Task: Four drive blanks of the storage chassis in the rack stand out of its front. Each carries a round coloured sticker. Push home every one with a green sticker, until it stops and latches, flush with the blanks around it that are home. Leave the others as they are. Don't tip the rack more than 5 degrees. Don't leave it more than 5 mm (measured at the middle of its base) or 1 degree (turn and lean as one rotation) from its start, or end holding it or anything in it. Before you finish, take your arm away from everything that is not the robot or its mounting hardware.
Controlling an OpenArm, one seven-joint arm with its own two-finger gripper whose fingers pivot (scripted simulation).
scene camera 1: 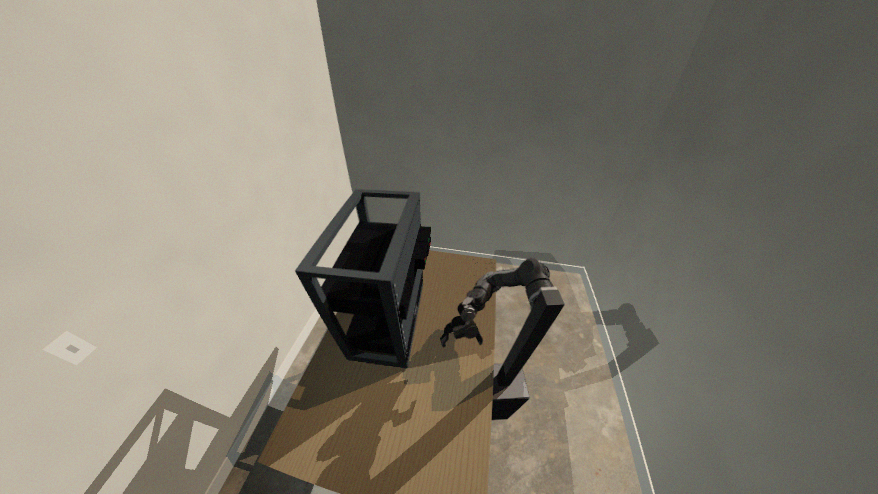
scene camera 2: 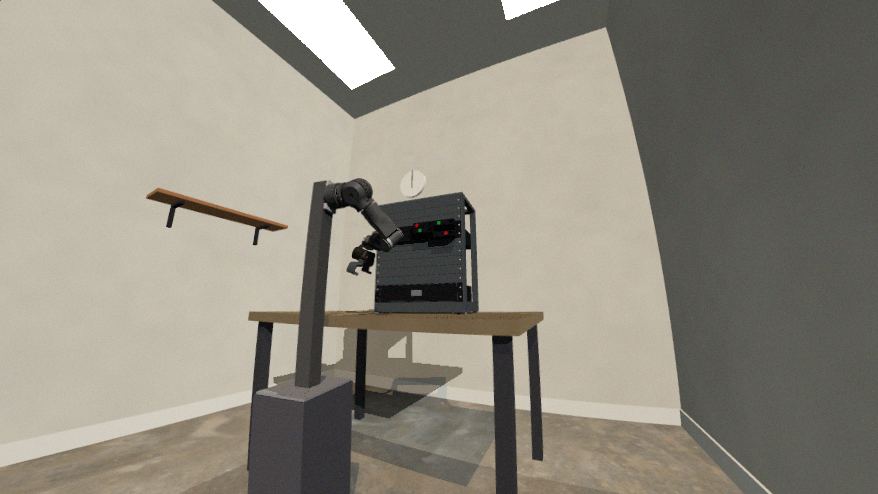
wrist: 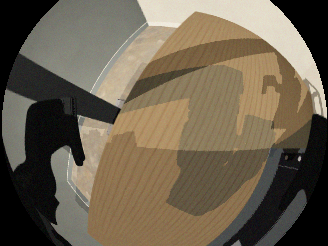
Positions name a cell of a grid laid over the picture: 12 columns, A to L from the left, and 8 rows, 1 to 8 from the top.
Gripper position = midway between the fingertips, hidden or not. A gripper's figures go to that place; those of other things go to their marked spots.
My gripper (scene camera 1: G6) is 103 cm from the lens. An arm post (scene camera 1: H5): 80 cm from the lens.
